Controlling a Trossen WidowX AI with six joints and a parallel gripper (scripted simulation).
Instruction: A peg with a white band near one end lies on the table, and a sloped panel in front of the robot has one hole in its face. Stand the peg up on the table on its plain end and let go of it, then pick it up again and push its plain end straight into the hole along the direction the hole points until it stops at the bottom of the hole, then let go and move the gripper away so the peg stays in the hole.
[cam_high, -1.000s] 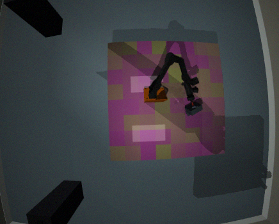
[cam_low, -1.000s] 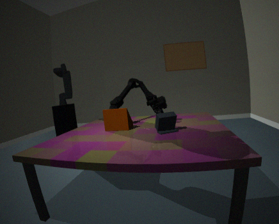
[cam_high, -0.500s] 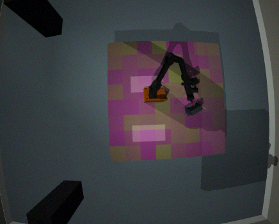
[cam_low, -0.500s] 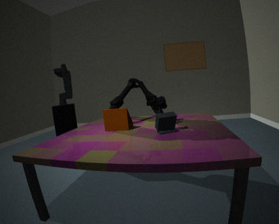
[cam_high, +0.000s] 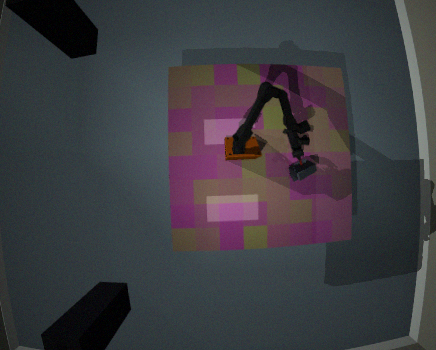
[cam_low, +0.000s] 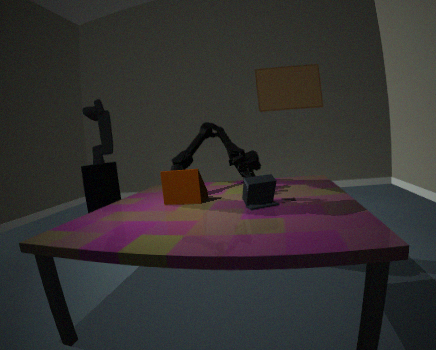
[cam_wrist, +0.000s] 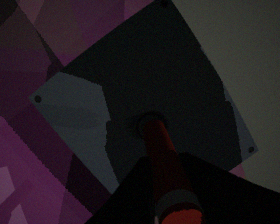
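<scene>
Right now the grey sloped panel is 60 mm to the right of my gripper tip, 30 mm below it and 30 mm ahead of it. Round my gripper tip: peg: 10 mm to the left, 10 mm behind, 10 mm above.
</scene>
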